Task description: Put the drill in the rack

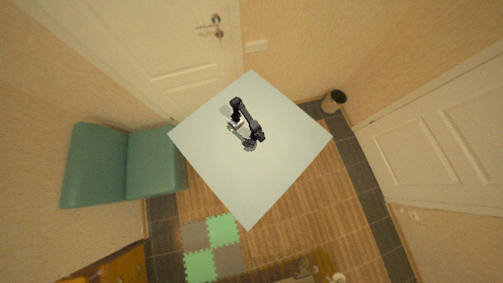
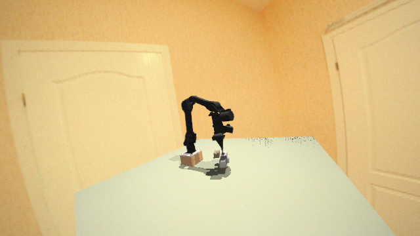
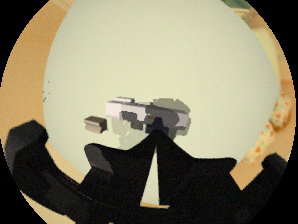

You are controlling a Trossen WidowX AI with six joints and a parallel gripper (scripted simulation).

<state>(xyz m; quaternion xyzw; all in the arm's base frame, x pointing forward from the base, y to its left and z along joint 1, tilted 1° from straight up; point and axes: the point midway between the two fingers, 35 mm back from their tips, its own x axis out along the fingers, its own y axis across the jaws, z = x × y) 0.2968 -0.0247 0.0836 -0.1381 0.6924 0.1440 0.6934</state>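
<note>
Now: the drill 2 cm behind my gripper tip, 5 cm to the left of it and 8 cm below it. Round my gripper tip: small grey-brown block: 15 cm behind, 15 cm to the left, 11 cm below.
</note>
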